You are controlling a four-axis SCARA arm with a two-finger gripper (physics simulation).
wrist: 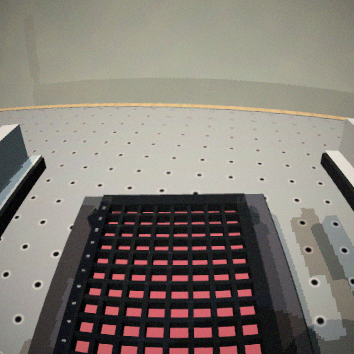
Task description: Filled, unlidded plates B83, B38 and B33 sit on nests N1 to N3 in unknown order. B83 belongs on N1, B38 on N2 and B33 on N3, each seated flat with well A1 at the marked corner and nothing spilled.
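Note:
A black well plate with pink-red liquid in its wells lies below the gripper in the wrist view, at the lower middle. It rests on a dark nest whose sides show left and right of it. Small white marks run along the plate's left edge, too small to read, so I cannot tell which plate or nest this is. The plate's near end is cut off by the frame. My gripper is open and empty, with its fingers wide apart, above the plate and outside its left and right sides.
A pale grey deck with rows of small holes surrounds the nest. Shadows and bluish patches lie on it to the right of the nest. A thin orange strip runs along the deck's far edge, with a plain greenish wall behind it.

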